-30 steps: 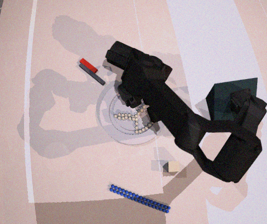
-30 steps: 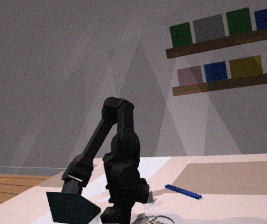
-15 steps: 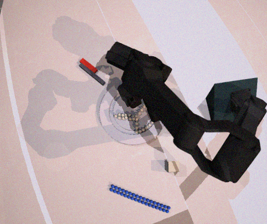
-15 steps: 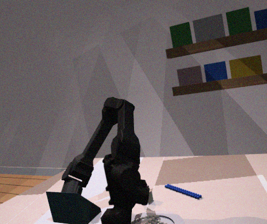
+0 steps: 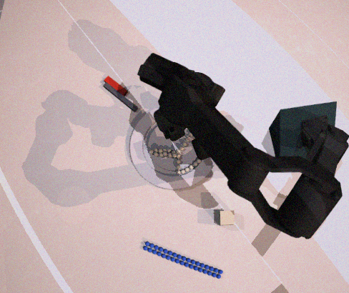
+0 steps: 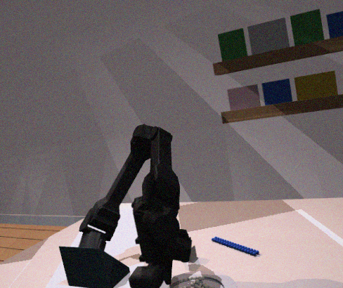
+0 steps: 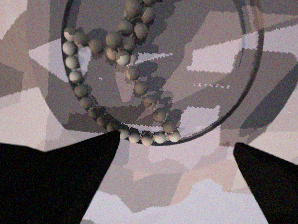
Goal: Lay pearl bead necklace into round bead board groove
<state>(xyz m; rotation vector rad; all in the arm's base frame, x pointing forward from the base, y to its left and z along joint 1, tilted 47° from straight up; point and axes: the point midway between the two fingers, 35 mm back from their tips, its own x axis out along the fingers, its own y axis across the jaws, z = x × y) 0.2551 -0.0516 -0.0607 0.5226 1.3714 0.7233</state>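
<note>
Now: gripper tip 60 mm short of the round bead board, 30 mm to the right of it and 10 mm above it. Also, from my gripper tip: small beige cube: 20 mm behind, 220 mm to the left; grey block: 170 mm ahead, 140 mm to the right, 10 mm below.
</note>
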